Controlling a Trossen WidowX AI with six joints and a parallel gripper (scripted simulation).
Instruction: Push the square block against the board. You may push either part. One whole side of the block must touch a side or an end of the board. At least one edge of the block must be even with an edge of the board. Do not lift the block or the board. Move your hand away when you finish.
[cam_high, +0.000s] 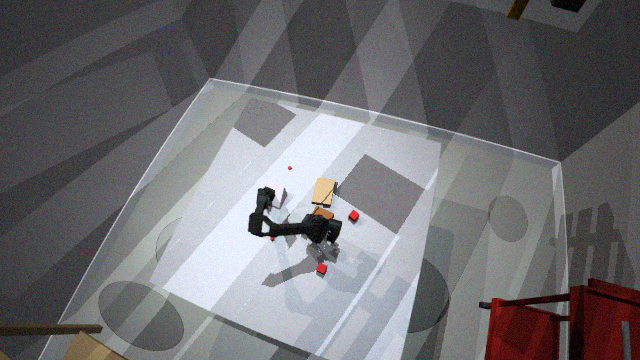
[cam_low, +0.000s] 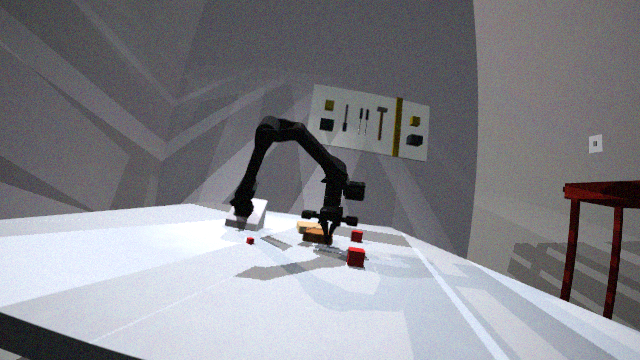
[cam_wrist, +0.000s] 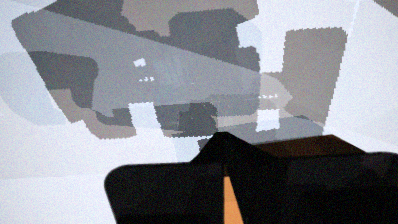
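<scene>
Now: gripper tip 7 cm to the right of the orange square block, 3 cm past it and 1 cm below it. The rest, counted from my gripper tip: tan board 22 cm to the left, 8 cm behind, 1 cm above.
</scene>
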